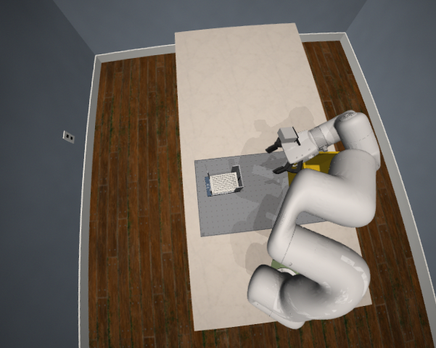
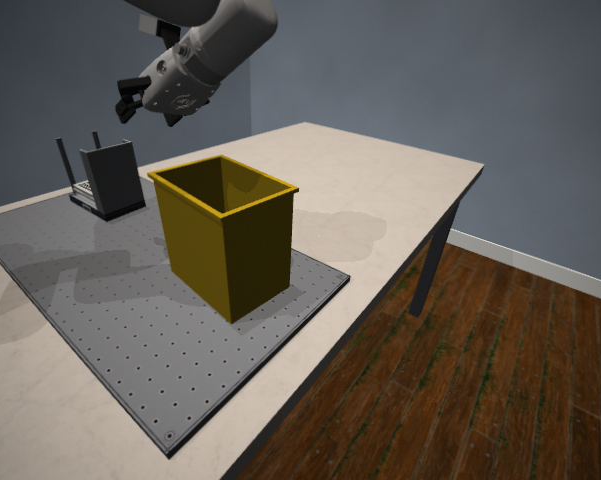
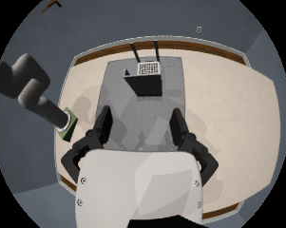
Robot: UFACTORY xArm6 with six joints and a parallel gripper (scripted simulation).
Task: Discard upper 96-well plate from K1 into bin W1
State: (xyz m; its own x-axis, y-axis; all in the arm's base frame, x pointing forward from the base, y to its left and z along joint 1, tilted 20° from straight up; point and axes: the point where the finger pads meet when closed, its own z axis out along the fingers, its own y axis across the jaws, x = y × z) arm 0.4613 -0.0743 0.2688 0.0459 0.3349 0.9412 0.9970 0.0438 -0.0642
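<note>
Right now the white 96-well plate is 2 cm behind my hand, 18 cm to the left of it and 19 cm below it. Also, from my hand: yellow plastics bin W1 (4 cm behind, 22 cm to the right, 14 cm below).
</note>
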